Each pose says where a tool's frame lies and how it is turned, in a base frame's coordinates. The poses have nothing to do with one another.
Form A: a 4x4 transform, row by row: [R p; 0 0 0 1], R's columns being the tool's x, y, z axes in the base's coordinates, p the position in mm. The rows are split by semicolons.
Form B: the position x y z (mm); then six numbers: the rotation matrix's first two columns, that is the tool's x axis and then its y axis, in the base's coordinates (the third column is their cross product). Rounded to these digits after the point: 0 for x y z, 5 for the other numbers. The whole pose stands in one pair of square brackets.
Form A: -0.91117 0.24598 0.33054 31; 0.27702 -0.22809 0.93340 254; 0.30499 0.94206 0.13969 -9; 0 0 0 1
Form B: [31 254 -9 -0.91117 0.27702 0.30499 0.24598 -0.22809 0.94206]
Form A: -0.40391 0.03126 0.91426 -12; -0.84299 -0.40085 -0.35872 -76; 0.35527 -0.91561 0.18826 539; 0 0 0 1
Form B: [-12 -76 539 -0.40391 -0.84299 0.35527 0.03126 -0.40085 -0.91561]
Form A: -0.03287 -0.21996 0.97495 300; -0.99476 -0.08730 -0.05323 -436; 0.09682 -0.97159 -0.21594 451; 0 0 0 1
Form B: [300 -436 451 -0.03287 -0.99476 0.09682 -0.21996 -0.08730 -0.97159]
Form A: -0.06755 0.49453 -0.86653 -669; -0.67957 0.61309 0.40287 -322; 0.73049 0.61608 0.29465 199; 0 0 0 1
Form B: [-669 -322 199 -0.06755 -0.67957 0.73049 0.49453 0.61309 0.61608]
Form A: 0.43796 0.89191 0.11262 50; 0.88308 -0.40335 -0.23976 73; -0.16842 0.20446 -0.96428 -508; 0 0 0 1
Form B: [50 73 -508 0.43796 0.88308 -0.16842 0.89191 -0.40335 0.20446]
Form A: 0.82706 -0.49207 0.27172 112; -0.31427 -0.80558 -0.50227 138; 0.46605 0.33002 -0.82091 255; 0 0 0 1
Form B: [112 138 255 0.82706 -0.31427 0.46605 -0.49207 -0.80558 0.33002]
